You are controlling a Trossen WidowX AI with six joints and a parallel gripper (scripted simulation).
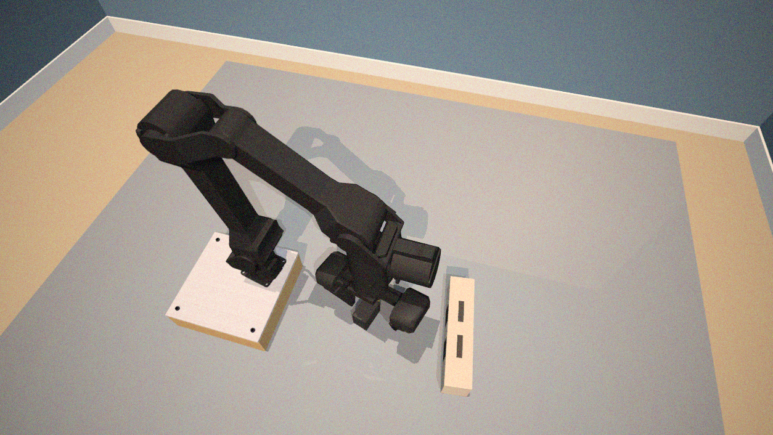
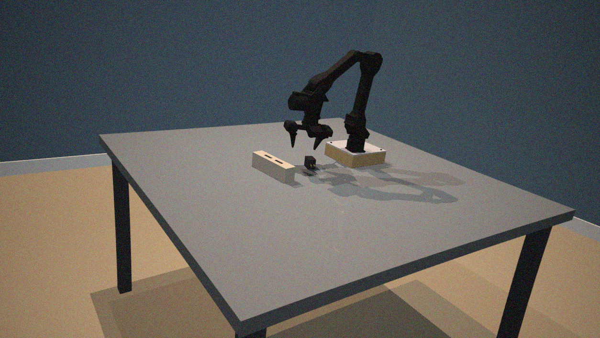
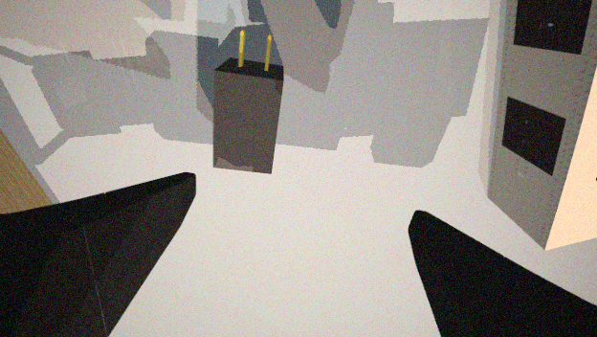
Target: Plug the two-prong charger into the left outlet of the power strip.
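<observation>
Now: gripper tip 3 cm past the black two-prong charger, 3 cm to the right of it and 5 cm above it.
</observation>
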